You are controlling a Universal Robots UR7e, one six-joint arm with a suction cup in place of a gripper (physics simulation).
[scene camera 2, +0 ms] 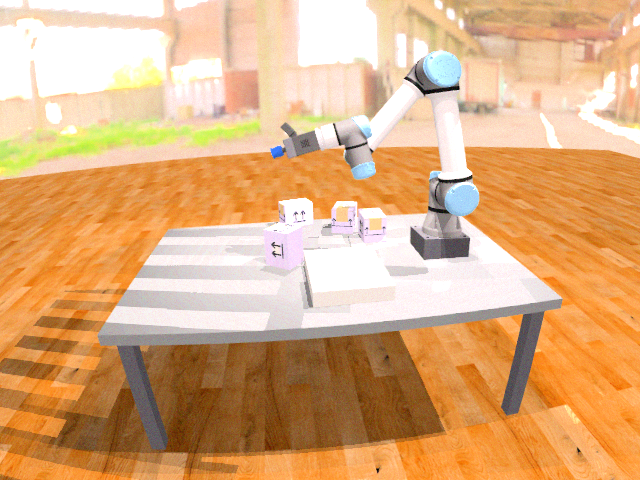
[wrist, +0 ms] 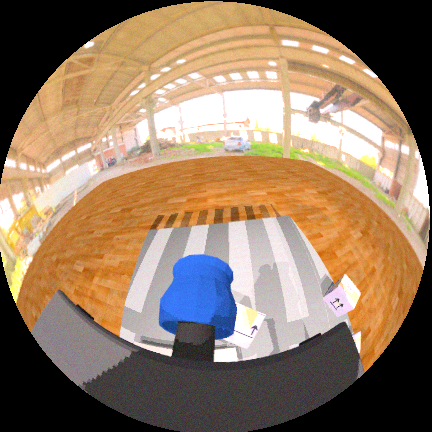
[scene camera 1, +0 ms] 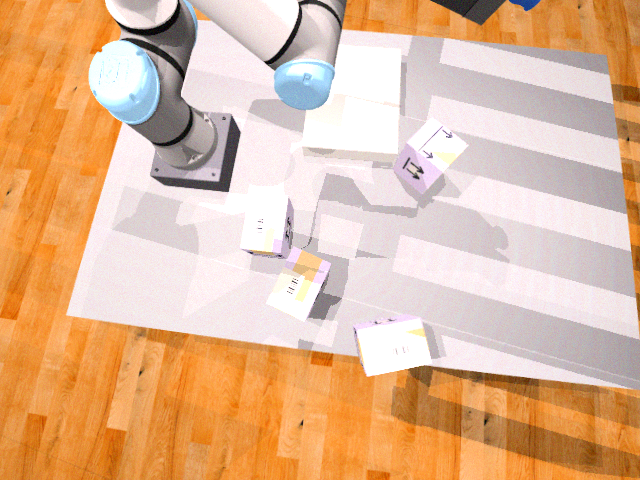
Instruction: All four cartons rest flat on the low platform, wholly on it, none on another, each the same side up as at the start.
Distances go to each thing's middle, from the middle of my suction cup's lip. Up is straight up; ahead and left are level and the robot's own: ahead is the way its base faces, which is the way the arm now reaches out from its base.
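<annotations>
I see the low white platform (scene camera 1: 360, 120), which is 380 mm below my suction cup, 90 mm to the left of my suction cup and 210 mm behind my suction cup.
</annotations>
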